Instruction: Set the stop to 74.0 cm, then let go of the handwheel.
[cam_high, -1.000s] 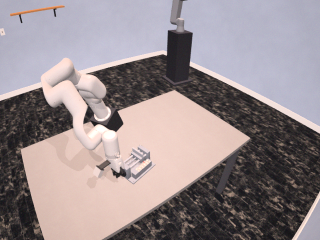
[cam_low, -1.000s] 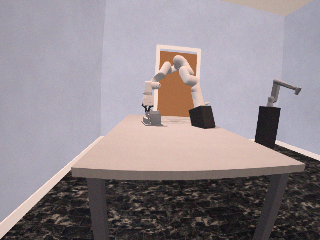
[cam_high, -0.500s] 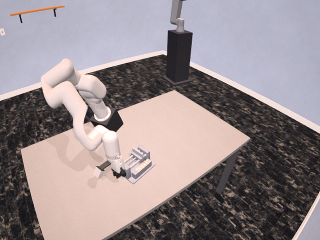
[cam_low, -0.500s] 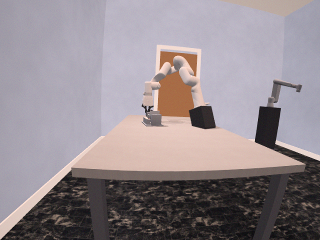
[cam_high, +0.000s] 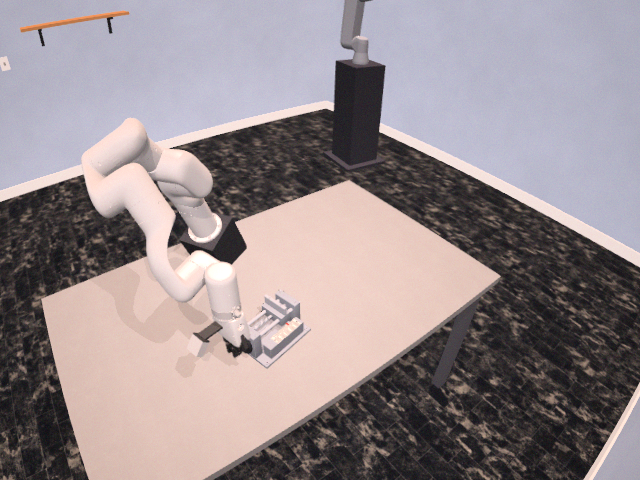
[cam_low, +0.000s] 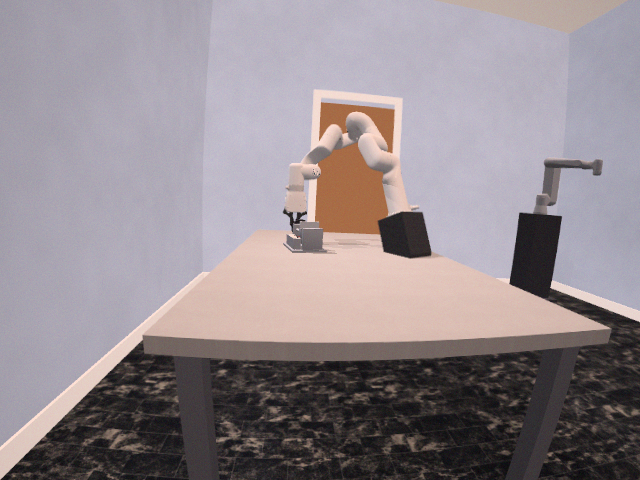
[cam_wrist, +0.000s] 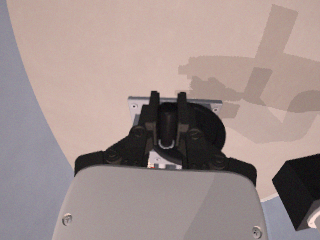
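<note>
The handwheel knob lies 10 mm to the left of my hand. The rest, counted from my hand: sliding stop block 80 mm behind, 170 mm to the left, 10 mm below; black handwheel 10 mm behind, 20 mm to the left, 10 mm below.
</note>
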